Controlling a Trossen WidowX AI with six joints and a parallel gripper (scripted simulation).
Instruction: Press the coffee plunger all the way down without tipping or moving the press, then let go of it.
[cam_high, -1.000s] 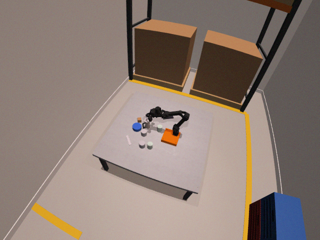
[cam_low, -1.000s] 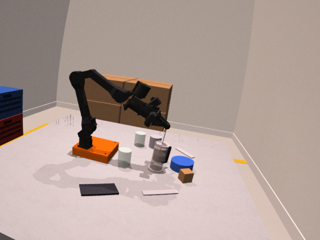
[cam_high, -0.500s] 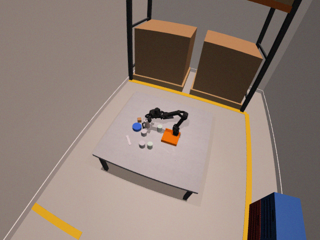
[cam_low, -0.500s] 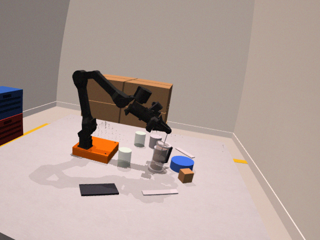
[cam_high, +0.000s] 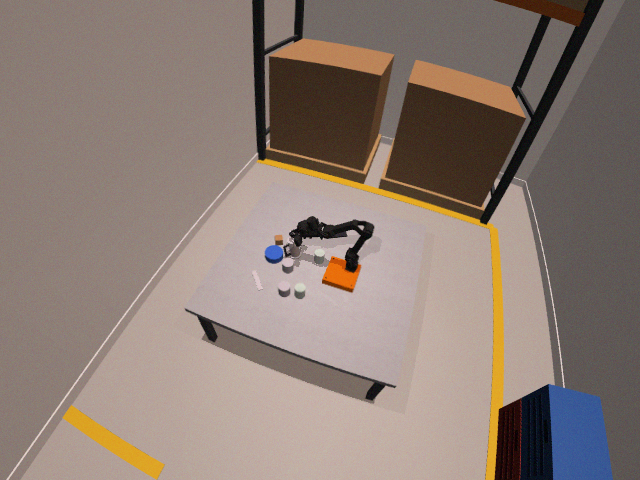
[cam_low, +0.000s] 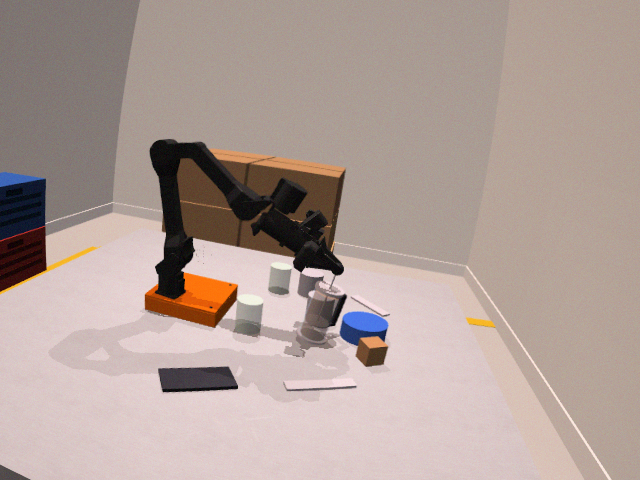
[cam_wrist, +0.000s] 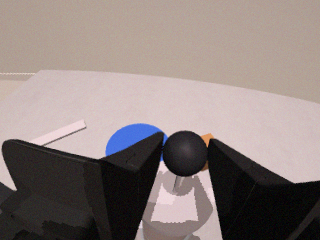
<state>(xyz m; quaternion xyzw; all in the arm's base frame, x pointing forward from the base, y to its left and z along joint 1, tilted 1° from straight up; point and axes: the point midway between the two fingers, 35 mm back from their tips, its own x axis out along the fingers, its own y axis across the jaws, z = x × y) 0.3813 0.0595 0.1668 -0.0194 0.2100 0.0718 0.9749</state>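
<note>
Now: the coffee press 10 cm below my gripper tip, 2 cm behind it and 1 cm to the left of it. Also, from my gripper tip: small brown cube: 17 cm below, 11 cm ahead, 4 cm to the right; blue disc: 17 cm below, 8 cm to the left, 8 cm ahead.
</note>
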